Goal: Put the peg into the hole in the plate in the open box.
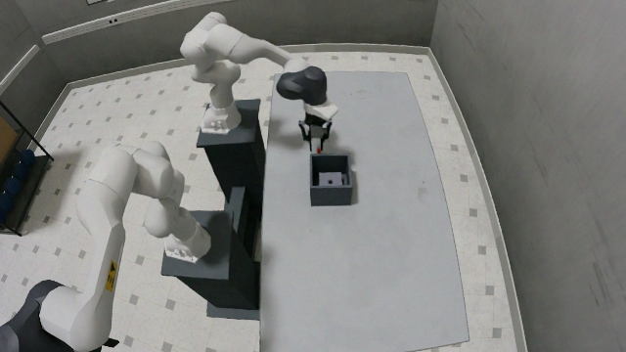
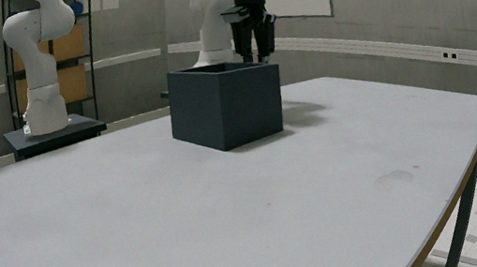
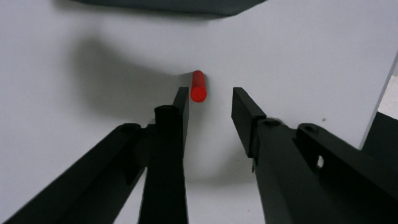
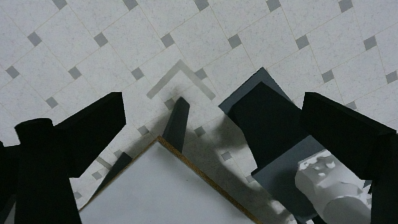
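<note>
Now: the red peg 7 cm below my left hand and 1 cm ahead of it. Round my left hand: pale plate 15 cm to the right, 7 cm below, 7 cm ahead.
</note>
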